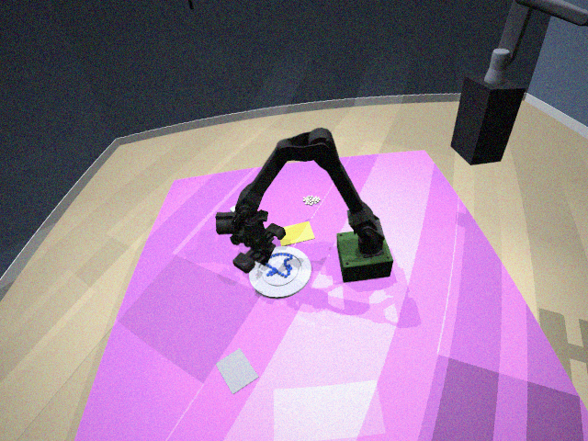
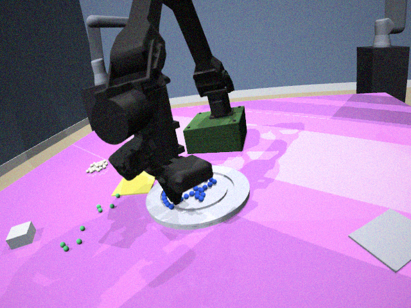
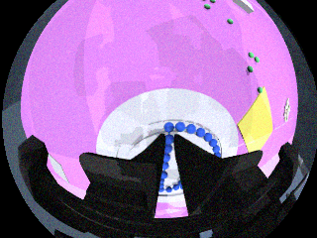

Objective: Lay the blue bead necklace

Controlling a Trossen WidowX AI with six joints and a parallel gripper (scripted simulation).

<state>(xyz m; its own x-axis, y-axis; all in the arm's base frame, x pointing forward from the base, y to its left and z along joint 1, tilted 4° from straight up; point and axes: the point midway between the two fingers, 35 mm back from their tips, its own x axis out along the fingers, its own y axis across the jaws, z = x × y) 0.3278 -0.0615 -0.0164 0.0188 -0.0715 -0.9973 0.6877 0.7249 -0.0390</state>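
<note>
My gripper tip is now 40 mm past the round white bead board, 30 mm to the right of it and 10 mm above it. From my gripper tip the other things lie so: yellow sheet (130 mm to the right, 110 mm behind, 10 mm below); then grey tile (340 mm to the left, 100 mm ahead, 10 mm below); then cube (300 mm to the right, 100 mm ahead).
</note>
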